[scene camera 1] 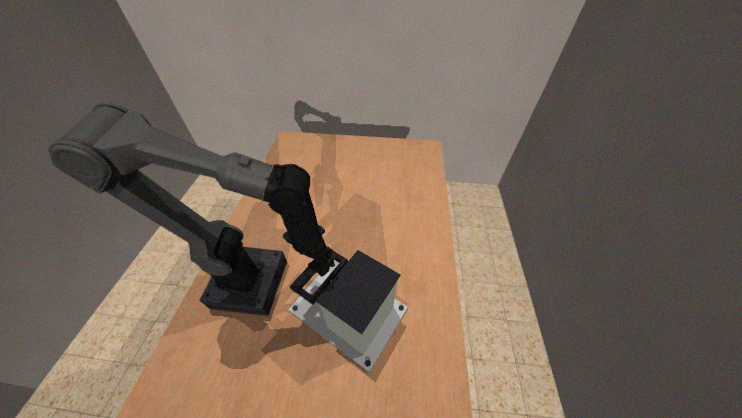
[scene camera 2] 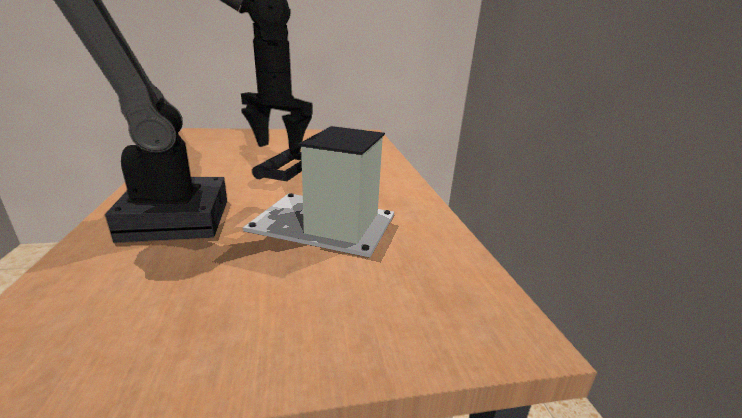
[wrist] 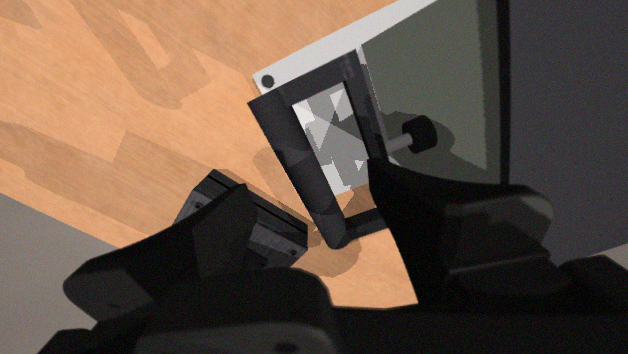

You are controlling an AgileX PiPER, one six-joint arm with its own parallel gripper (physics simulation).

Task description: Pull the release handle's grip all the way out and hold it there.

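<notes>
The release handle is a black rectangular frame on the side of a pale green box [scene camera 1: 384,311] [scene camera 2: 332,194] [wrist: 425,65] with a black top. Its grip [scene camera 1: 303,278] [scene camera 2: 272,163] [wrist: 302,172] is the thick outer bar, standing a little away from the box. My gripper [scene camera 1: 324,266] [scene camera 2: 279,149] [wrist: 308,186] is open and points down at one end of the handle. In the wrist view the grip bar passes between the fingers, with one finger beside the inner bar [wrist: 367,120]. Neither finger visibly clamps the grip. How deep the fingertips reach is hard to tell.
The box stands on a light grey plate [scene camera 1: 389,329] [scene camera 2: 378,228] [wrist: 320,55] with dark screws at its corners. A short rod with a black knob [wrist: 422,134] shows beside the handle. My arm's base [scene camera 1: 277,290] [scene camera 2: 160,225] [wrist: 280,242] stands near the handle, left of the box in the scene views.
</notes>
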